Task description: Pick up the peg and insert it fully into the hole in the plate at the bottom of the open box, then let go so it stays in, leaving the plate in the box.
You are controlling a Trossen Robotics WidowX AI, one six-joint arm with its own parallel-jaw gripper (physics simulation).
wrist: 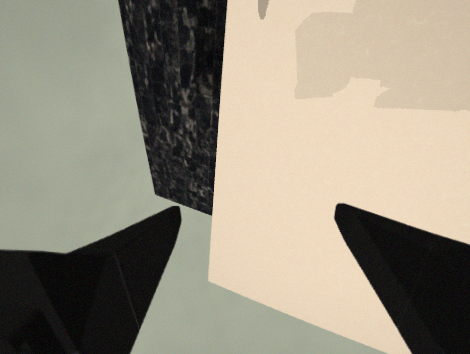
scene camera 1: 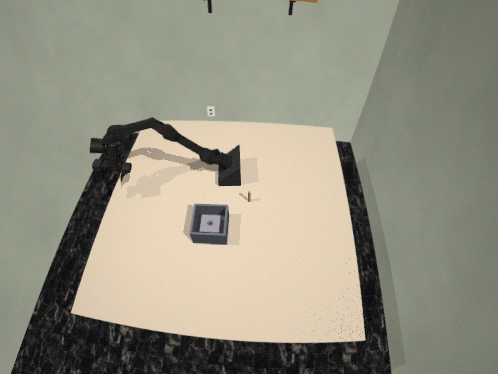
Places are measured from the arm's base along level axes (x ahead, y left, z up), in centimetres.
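Where they show: gripper, fingertip midpoint: (wrist: 257, 212) (scene camera 1: 112, 180); arm's base, origin of the base link: (scene camera 1: 227, 163).
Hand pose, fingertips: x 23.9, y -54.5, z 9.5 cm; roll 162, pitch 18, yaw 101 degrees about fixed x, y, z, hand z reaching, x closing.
Note:
Things, the pixels of their top centre, and the offset from my fingertips. Level surfaces: height alone.
- small tan peg, middle of its top: (scene camera 1: 249, 191) dz -10.2, dx -7.0, dy +67.3 cm
- open dark blue-grey box, middle of its top: (scene camera 1: 209, 218) dz -8.4, dx +10.9, dy +50.7 cm
- pale plate, middle of its top: (scene camera 1: 210, 222) dz -12.1, dx +10.9, dy +50.7 cm
- cream table top, its level: dz -18.2 cm
A small tan peg (scene camera 1: 249, 196) stands upright on the table, to the right of the open box and near the arm's base. The open dark blue-grey box (scene camera 1: 210, 239) stands near the middle of the table. A pale plate (scene camera 1: 204, 228) lies at its bottom, with a dark hole (scene camera 1: 210, 223) in its middle. My gripper (scene camera 1: 111, 171) (wrist: 257, 212) is open and empty, raised at the table's left edge, far from the peg and the box. The peg, box and plate do not show in the wrist view.
The arm's dark base (scene camera 1: 230, 176) stands on the cream table top (scene camera 1: 280, 280) (wrist: 280, 165), just behind the peg. A dark speckled border (scene camera 1: 60, 250) (wrist: 175, 100) runs along the table's sides. The arm casts a shadow (scene camera 1: 150, 185) on the table's left part.

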